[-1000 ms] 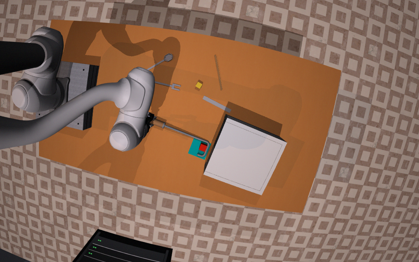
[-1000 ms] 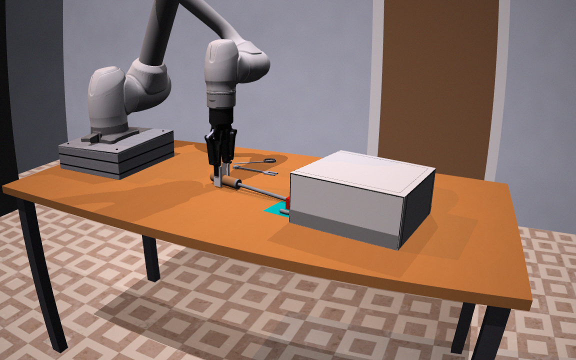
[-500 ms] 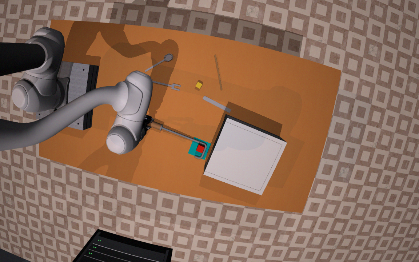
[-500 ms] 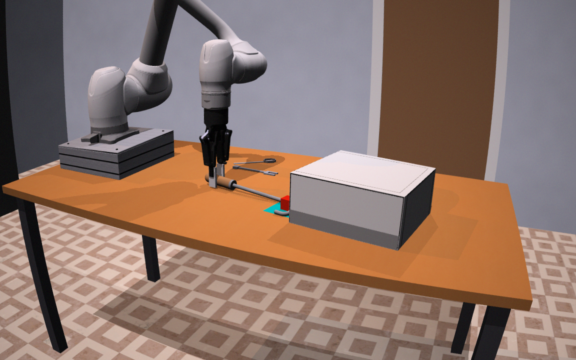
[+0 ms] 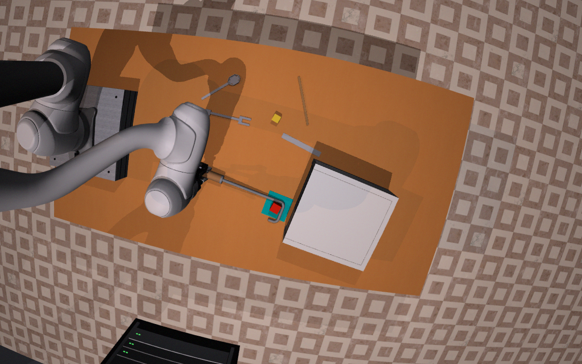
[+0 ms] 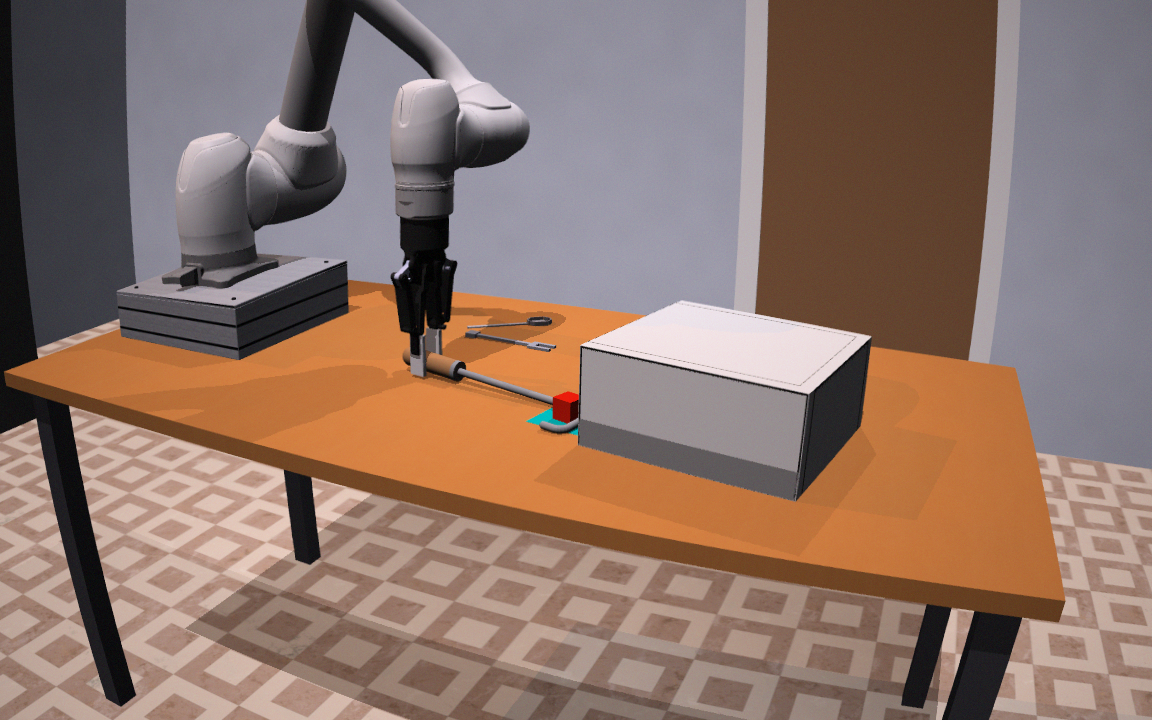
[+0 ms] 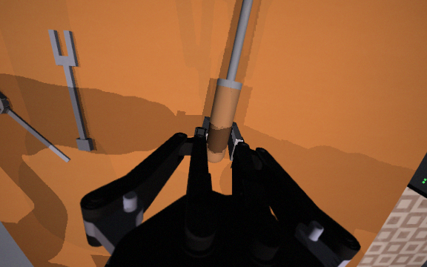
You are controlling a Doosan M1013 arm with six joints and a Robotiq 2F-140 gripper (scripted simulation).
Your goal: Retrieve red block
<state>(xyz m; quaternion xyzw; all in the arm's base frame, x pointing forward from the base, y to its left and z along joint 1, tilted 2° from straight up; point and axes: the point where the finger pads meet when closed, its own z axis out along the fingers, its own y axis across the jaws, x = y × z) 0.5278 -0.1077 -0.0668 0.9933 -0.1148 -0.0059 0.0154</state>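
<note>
My hand is 130 mm short of the hook tool, 70 mm to the left of it and 20 mm above it. From my hand the other things lie so: teal square: 270 mm ahead, 90 mm to the right, 40 mm below; forked tool: 50 mm ahead, 210 mm to the left, 30 mm below; red block: 270 mm ahead, 90 mm to the right, 20 mm below.
</note>
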